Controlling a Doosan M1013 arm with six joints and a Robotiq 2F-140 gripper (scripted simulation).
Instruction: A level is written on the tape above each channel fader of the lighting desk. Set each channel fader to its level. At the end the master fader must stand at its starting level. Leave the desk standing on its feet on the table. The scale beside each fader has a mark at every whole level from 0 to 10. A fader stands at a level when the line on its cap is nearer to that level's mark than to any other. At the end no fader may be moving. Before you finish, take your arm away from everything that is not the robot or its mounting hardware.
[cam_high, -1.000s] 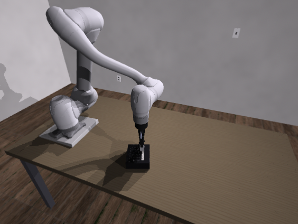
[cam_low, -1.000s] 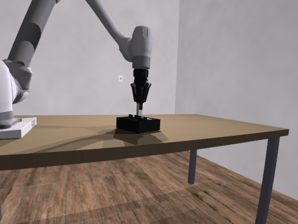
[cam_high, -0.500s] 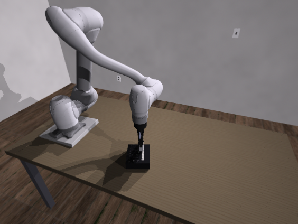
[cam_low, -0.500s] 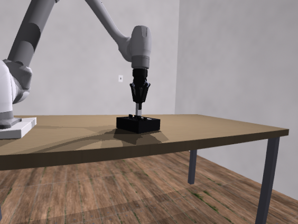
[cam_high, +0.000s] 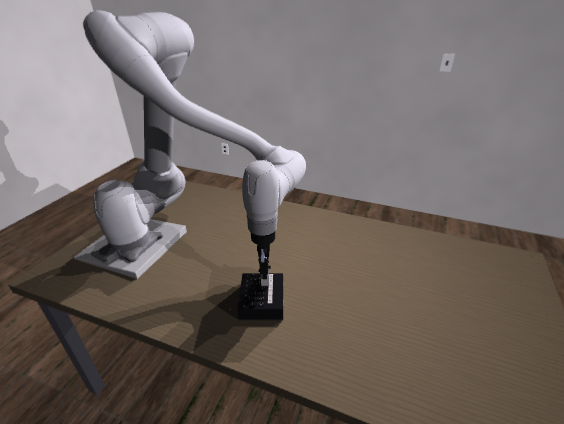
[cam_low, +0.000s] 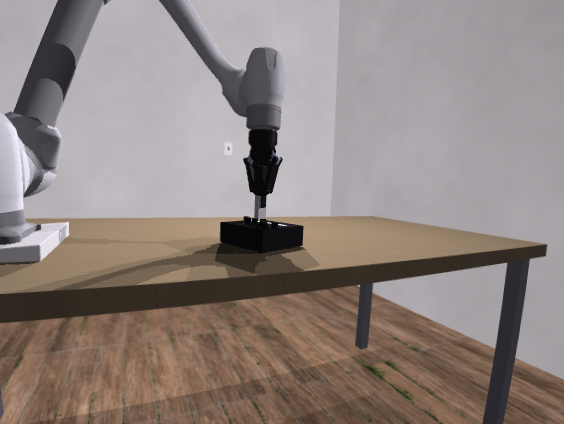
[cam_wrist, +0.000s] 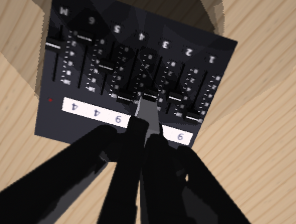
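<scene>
Right now the channel 4 fader cap is 20 mm to the right of my hand and 30 mm below it. Round my hand: channel 5 fader cap (10 mm behind, 50 mm to the right, 30 mm below); channel 1 fader cap (20 mm behind, 40 mm to the left, 30 mm below); channel 3 fader cap (20 mm behind, 10 mm to the right, 30 mm below).
</scene>
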